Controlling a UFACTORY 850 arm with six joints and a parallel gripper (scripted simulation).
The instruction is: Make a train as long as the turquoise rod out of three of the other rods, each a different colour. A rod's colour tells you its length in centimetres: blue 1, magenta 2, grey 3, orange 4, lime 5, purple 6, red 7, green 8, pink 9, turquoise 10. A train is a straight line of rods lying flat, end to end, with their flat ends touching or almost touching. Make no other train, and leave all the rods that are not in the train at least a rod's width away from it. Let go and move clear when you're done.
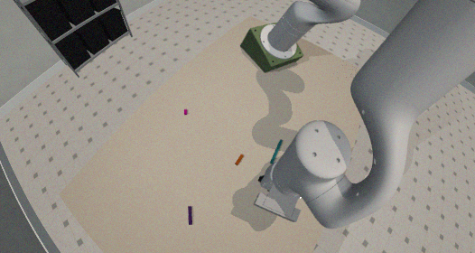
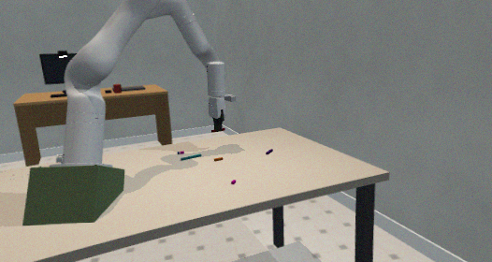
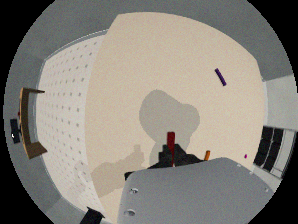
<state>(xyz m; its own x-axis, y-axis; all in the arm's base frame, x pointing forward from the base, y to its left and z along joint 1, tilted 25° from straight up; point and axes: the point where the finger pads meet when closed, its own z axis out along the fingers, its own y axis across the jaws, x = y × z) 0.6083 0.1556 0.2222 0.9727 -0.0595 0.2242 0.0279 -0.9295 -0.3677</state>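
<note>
The blue rod is 190 mm behind my hand, 110 mm below it and 60 mm to the left of it. The rest, counted from my hand: red rod 20 mm below; turquoise rod 160 mm behind, 110 mm below, 40 mm to the right; orange rod 140 mm to the right, 110 mm below, 70 mm behind.
</note>
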